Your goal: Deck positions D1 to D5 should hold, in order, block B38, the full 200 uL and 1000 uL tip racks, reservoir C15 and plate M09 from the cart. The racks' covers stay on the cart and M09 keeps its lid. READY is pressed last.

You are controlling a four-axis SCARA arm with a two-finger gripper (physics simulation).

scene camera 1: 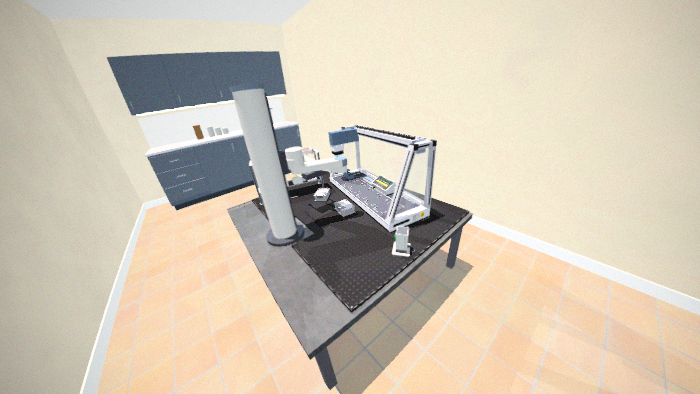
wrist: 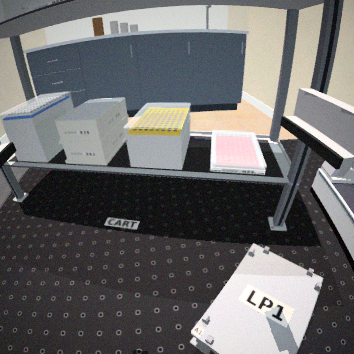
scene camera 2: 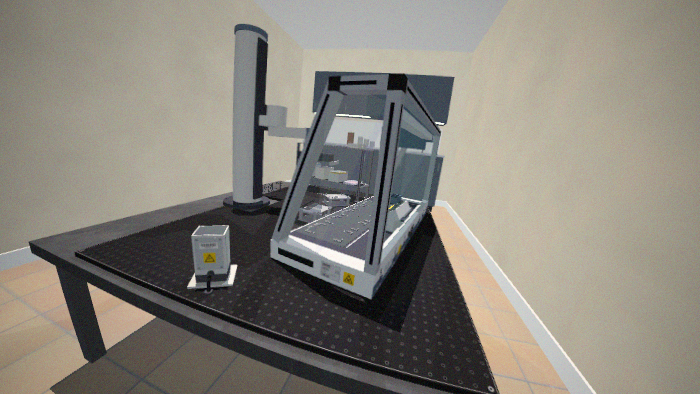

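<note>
In the wrist view, on the cart's (wrist: 150,172) lower shelf, from the left, stand a blue-edged tip rack (wrist: 37,131), two stacked grey blocks (wrist: 90,132), a yellow-edged tip rack (wrist: 157,142) (scene camera 2: 337,175) and a lidded pink plate (wrist: 237,154). The upper block's label seems to end in 38; the plate's label is blurred. My gripper (wrist: 146,111) is open and empty, its dark fingers at both sides of the view, in front of the cart. The upper shelf's top is out of the wrist view, and C15 cannot be made out. The deck (scene camera 1: 370,197) (scene camera 2: 345,227) shows its corner brackets.
The LP1 nest (wrist: 272,305) (scene camera 1: 322,194) stands before the cart; another nest (scene camera 1: 345,207) (scene camera 2: 314,212) is beside the deck. The frame's posts (scene camera 1: 404,187) (scene camera 2: 384,180) rise around the deck. A tilted panel (scene camera 1: 384,184) is behind it. A white box device (scene camera 1: 402,240) (scene camera 2: 211,252) stands near the table edge.
</note>
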